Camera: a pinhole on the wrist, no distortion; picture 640 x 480 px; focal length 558.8 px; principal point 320.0 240.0 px. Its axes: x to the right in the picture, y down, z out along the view. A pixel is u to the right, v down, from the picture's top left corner.
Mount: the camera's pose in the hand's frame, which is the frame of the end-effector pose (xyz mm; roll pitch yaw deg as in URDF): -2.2 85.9 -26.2 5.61 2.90 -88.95
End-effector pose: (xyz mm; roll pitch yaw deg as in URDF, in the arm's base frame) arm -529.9 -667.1 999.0 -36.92 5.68 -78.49
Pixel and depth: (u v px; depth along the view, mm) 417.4 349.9 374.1
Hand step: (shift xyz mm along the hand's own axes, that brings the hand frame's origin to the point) 36.0 2.3 349.5
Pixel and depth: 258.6 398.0 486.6
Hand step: 86.6 115.7 473.6
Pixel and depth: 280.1 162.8 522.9
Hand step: -125.4 95.0 488.4
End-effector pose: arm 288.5 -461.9 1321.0 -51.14 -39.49 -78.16
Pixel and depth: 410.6 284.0 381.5
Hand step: -8.1 4.6 352.8
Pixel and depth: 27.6 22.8 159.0
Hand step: -80.6 159.9 130.0
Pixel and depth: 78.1 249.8 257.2
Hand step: -24.7 183.7 235.5
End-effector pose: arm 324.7 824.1 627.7 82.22 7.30 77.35
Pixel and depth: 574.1 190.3 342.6
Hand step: -62.8 -87.9 303.5
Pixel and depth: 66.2 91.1 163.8
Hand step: -62.9 151.1 136.1
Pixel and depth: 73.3 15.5 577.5
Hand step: -293.7 307.3 538.0
